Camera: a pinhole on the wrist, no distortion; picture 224 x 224 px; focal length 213.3 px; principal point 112.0 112.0 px. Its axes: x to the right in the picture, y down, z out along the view. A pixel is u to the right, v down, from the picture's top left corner.
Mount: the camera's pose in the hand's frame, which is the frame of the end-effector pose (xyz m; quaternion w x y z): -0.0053 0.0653 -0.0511 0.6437 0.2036 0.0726 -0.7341
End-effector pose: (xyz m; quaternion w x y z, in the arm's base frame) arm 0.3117 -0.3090 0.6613 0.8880 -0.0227 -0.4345 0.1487
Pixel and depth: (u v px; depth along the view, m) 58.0 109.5 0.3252
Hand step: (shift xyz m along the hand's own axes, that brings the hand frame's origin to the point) -0.0686 0.0214 0.2754
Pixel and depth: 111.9 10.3 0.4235
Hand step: -0.2891 -0.0582 0.3015
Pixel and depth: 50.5 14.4 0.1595
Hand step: -0.1051 0.0603 0.1002
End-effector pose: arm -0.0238 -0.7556 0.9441 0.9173 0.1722 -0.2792 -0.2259
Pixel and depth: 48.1 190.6 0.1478
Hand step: 0.0213 0.0426 0.1087
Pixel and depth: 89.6 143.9 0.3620
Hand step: -0.0236 -0.0421 0.3004
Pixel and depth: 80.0 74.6 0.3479
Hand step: -0.1316 -0.0054 0.2753
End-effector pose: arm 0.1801 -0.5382 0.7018 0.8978 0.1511 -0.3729 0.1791
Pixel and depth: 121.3 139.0 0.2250
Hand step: -0.0246 -0.0312 0.1535
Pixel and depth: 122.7 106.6 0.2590
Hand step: -0.0661 -0.0410 0.1776
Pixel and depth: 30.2 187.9 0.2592
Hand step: 0.0401 0.0459 0.2372
